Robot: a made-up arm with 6 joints. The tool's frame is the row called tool.
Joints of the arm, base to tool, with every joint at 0 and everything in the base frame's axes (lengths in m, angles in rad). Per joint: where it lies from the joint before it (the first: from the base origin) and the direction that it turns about. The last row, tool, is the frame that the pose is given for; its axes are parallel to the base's.
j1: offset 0 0 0.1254 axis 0 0 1
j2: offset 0 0 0 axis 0 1 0
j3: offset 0 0 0.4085 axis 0 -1 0
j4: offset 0 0 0 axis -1 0 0
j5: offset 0.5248 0 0 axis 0 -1 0
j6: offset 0 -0.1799 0 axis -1 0 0
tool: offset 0 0 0
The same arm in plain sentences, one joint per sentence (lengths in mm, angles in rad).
The arm has six revolute joints in a row. What follows holds with every joint at zero, and every direction is one of the base frame's.
The first joint lies 125.4 mm along +z from the base frame's origin and rotates about +z.
The second joint lies at the same point as the first joint and rotates about +y.
The third joint lies 408.5 mm along +z from the second joint and rotates about -y.
The fourth joint lies at the same point as the third joint and rotates about -x.
The fifth joint lies 524.8 mm along +x from the fourth joint and rotates about -y.
The sixth joint lies 179.9 mm along -y from the fifth joint and rotates about -x.
The tool frame, which is the frame that the pose is given for, lies at the same point as the sixth joint; its axes are parallel to the base frame's.

